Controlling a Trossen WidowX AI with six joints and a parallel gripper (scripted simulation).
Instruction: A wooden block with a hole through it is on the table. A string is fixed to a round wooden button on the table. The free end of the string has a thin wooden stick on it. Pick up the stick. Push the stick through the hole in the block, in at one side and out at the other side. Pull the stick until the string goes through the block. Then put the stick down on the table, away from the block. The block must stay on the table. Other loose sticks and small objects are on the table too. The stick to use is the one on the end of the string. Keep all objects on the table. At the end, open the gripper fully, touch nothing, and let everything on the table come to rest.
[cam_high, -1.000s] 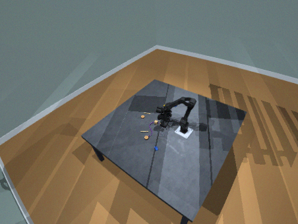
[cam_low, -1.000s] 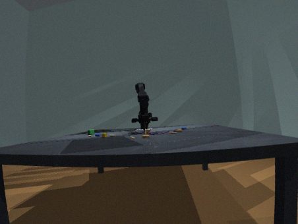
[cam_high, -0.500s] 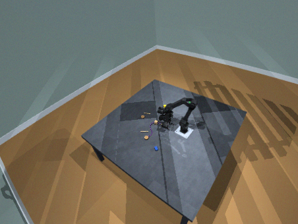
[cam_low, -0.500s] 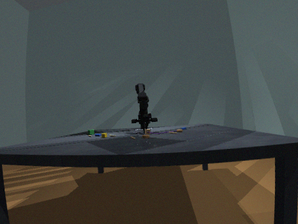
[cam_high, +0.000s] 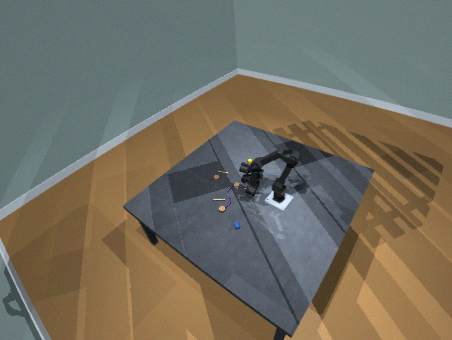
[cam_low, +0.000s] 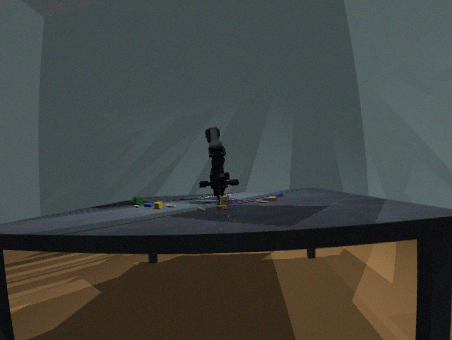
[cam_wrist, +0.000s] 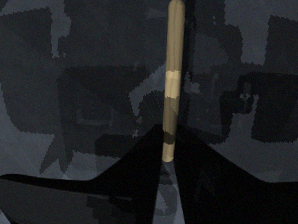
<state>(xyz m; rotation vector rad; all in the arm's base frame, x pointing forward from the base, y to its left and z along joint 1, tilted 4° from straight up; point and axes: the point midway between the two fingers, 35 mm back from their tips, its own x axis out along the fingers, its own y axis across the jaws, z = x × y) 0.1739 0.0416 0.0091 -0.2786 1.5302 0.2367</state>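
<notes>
Now: gripper tip 40 mm short of the thin wooden stick, 10 mm to the right of it and 10 mm below it. Round my gripper tip: yellow piece: 210 mm ahead, 220 mm to the right, 10 mm above; wooden block: 110 mm ahead, 40 mm to the left, 20 mm above; round wooden button: 60 mm ahead, 250 mm to the left, 10 mm above.
</notes>
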